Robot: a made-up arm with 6 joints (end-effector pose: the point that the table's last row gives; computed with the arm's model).
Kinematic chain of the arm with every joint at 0, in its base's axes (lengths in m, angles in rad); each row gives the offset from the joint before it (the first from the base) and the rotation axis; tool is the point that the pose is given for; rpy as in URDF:
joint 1: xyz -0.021 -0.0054 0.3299 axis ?
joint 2: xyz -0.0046 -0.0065 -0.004 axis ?
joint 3: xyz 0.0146 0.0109 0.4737 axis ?
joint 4: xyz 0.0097 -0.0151 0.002 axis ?
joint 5: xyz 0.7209 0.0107 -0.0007 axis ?
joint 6: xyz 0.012 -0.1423 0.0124 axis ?
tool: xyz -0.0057 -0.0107 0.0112 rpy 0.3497 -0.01 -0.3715
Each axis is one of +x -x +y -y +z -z.
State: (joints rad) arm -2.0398 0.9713 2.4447 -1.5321 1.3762 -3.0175
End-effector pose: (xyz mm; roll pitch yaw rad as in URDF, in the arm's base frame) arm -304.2 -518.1 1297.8 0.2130 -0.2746 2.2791
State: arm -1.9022 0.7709 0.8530 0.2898 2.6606 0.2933
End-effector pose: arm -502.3 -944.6 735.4 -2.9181 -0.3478 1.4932
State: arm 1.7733 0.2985 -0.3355 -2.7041 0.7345 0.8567
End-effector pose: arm -253.0 642.8 289.4 0.1948 1.3947 -0.3996
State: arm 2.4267 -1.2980 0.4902 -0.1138 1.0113 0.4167
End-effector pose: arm 541.3 -296.4 1160.8 3.0094 -0.1757 -0.2688
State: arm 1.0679 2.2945 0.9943 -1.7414 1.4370 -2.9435
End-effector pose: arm 177.3 365.2 -736.4 -2.6605 0.1461 -0.2563
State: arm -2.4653 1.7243 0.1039 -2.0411 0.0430 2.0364
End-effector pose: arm -249.7 -224.2 -490.8 -1.3700 1.1568 2.1095
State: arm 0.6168 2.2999 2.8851 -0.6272 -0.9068 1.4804
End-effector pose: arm 861.8 480.4 364.1 -0.6183 -0.1194 0.9038
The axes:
joint 1: +z
joint 2: +y
joint 3: -y
joint 4: -x
joint 5: -y
joint 6: -x

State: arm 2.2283 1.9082 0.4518 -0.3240 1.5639 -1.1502
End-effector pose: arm -195.5 467.8 -567.9 1.5241 0.2389 1.7525
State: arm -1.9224 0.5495 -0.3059 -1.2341 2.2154 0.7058
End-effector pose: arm -275.2 -574.1 107.0 0.8159 -0.5609 2.1022
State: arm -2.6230 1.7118 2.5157 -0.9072 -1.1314 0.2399
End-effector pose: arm -993.8 -445.3 716.9 0.6398 0.1876 -2.1853
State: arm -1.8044 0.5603 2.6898 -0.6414 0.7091 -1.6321
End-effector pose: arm -130.2 84.7 1384.6 -0.7188 -0.7147 1.5893
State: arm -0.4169 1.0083 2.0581 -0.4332 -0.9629 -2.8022
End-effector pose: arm 677.7 -447.7 1173.5 -2.9554 -0.0605 0.3054
